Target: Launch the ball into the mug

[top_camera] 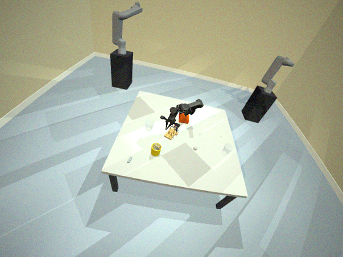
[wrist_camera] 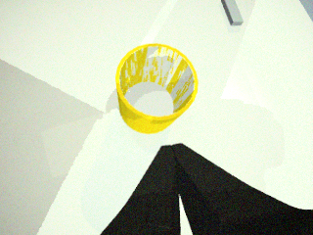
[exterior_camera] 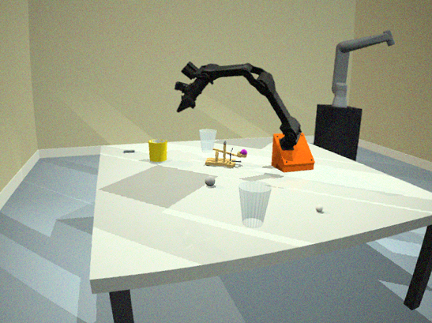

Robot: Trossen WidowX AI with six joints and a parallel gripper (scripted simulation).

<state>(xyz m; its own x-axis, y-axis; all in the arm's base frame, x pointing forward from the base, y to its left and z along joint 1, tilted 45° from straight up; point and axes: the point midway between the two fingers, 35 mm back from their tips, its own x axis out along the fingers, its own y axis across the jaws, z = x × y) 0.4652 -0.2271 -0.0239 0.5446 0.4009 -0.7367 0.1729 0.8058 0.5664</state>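
Right now the purple ball is 30 cm behind my gripper tip, 18 cm below it and 11 cm to the left of it. Round my gripper tip: wooden catapult (23 cm behind, 19 cm below, 10 cm to the left); yellow mug (22 cm below, 9 cm ahead, 5 cm to the right); small block (25 cm to the right, 24 cm below, 22 cm ahead).
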